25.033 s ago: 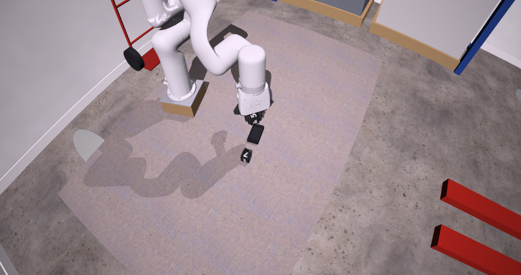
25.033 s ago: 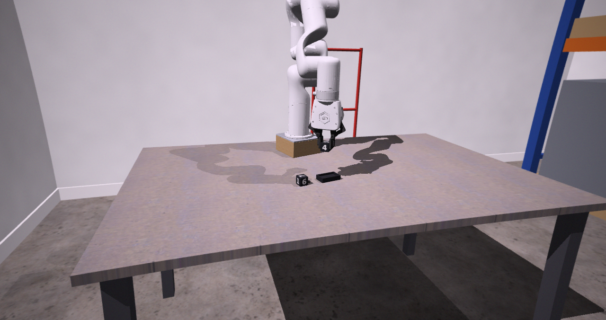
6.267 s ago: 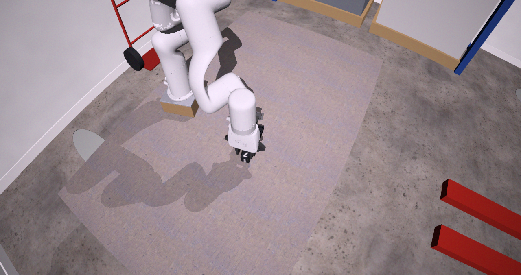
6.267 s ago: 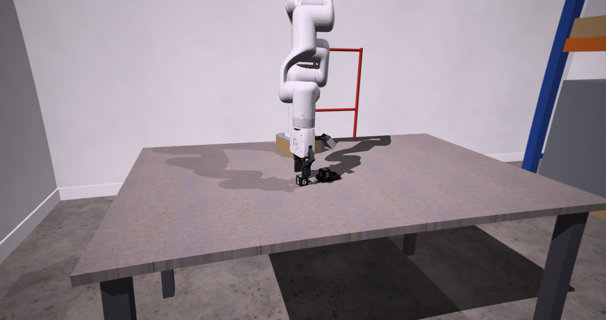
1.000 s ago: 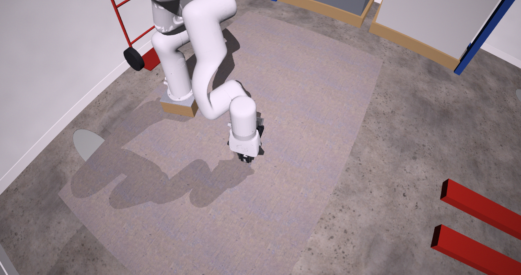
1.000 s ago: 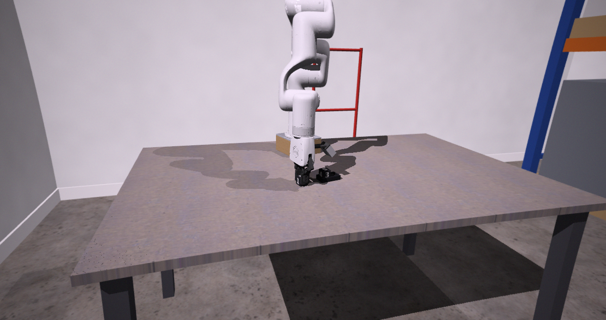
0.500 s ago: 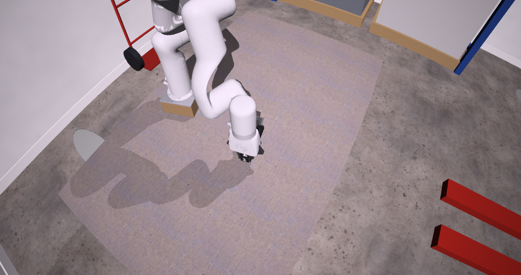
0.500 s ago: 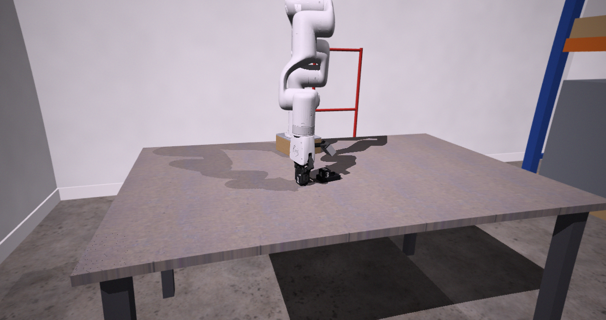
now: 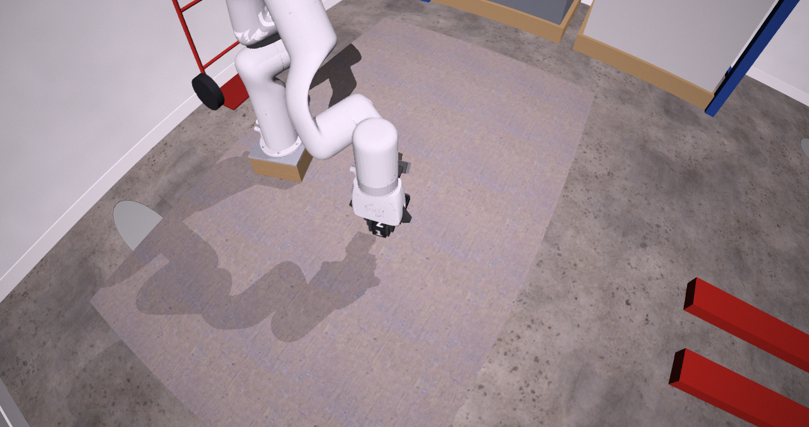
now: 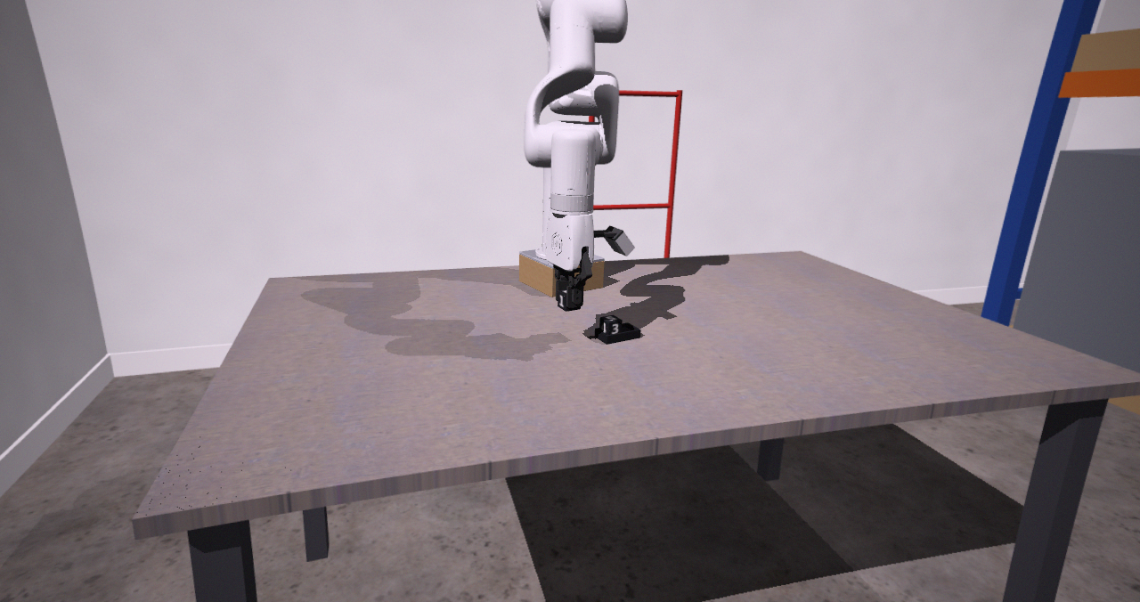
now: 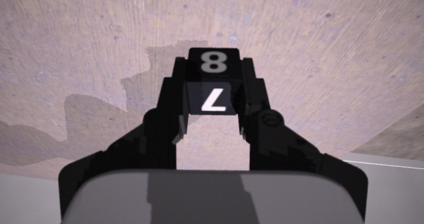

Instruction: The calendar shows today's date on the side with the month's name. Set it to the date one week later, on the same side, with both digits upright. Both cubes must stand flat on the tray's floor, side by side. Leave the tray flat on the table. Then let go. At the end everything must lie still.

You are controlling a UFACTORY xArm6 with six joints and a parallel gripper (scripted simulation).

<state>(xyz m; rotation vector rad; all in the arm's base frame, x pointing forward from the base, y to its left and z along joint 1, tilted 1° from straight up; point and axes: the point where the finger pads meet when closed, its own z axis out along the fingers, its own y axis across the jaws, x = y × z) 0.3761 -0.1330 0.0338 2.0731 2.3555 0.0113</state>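
Right now my hand is 20 mm past the black tray, 110 mm to the right of it and 100 mm above it.
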